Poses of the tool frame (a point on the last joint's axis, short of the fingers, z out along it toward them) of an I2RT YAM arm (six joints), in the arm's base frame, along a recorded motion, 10 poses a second.
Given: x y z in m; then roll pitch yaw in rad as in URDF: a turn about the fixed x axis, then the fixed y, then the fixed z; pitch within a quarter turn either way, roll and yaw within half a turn.
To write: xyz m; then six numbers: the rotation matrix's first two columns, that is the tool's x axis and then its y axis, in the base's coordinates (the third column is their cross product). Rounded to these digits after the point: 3 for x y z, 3 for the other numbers.
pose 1, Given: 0.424, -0.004, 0.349, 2.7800, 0.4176, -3.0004
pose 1, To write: 0.424, -0.004, 0.349, -0.905, -0.129, -0.406, -0.274, 0.906, 0.323
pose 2, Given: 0.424, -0.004, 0.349, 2.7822, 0.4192, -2.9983
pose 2, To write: 0.424, -0.004, 0.349, -0.904, -0.130, -0.407, -0.275, 0.906, 0.321
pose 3, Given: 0.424, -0.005, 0.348, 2.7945, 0.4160, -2.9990
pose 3, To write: 0.424, -0.005, 0.348, -0.905, -0.130, -0.404, -0.270, 0.911, 0.311
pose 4, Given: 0.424, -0.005, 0.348, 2.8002, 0.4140, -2.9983
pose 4, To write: 0.424, -0.005, 0.348, -0.906, -0.131, -0.402, -0.268, 0.913, 0.307
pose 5, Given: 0.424, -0.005, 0.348, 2.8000, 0.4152, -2.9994
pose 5, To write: 0.424, -0.005, 0.348, -0.906, -0.130, -0.403, -0.267, 0.914, 0.307
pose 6, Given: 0.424, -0.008, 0.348, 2.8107, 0.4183, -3.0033
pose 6, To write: 0.424, -0.008, 0.348, -0.905, -0.126, -0.406, -0.261, 0.919, 0.297
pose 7, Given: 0.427, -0.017, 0.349, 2.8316, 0.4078, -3.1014
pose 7, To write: 0.427, -0.017, 0.349, -0.917, -0.037, -0.397, -0.159, 0.947, 0.280
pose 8, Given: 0.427, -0.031, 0.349, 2.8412, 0.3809, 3.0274
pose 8, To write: 0.427, -0.031, 0.349, -0.922, 0.106, -0.372, 0.000, 0.962, 0.275
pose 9, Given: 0.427, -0.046, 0.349, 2.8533, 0.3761, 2.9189
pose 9, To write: 0.427, -0.046, 0.349, -0.907, 0.205, -0.367, 0.110, 0.958, 0.264
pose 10, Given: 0.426, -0.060, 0.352, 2.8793, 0.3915, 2.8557
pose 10, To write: 0.426, -0.060, 0.352, -0.887, 0.261, -0.382, 0.177, 0.954, 0.240
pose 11, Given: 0.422, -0.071, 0.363, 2.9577, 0.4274, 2.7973
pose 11, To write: 0.422, -0.071, 0.363, -0.857, 0.307, -0.415, 0.260, 0.951, 0.166
